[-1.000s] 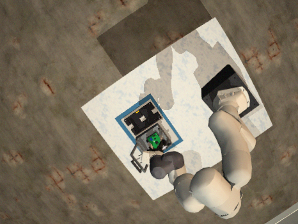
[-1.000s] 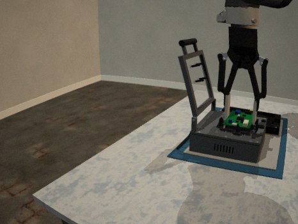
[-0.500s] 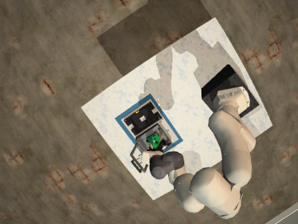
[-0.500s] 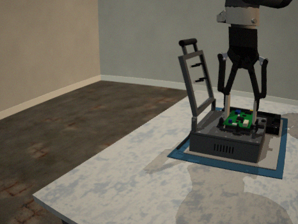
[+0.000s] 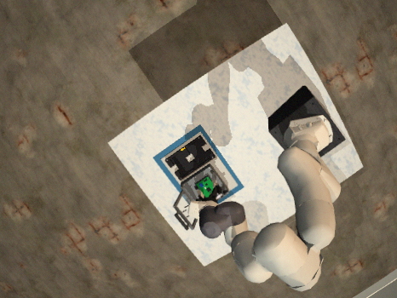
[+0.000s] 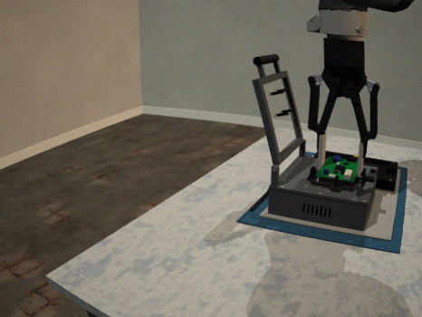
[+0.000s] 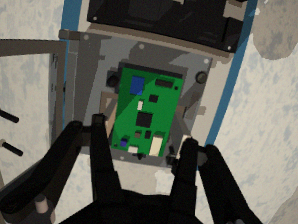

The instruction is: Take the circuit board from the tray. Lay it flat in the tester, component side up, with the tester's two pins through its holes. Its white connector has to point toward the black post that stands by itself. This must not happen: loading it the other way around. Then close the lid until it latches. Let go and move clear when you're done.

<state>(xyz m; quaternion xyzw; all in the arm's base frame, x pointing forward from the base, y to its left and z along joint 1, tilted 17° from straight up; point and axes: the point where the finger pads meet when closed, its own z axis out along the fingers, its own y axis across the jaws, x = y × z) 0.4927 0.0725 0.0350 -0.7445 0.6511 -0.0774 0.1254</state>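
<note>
My hand is 20 mm above the green circuit board. Round my hand: tester nest: 30 mm below, 10 mm to the left, 10 mm ahead; then tester lid: 130 mm ahead, 80 mm above, 20 mm to the left.
</note>
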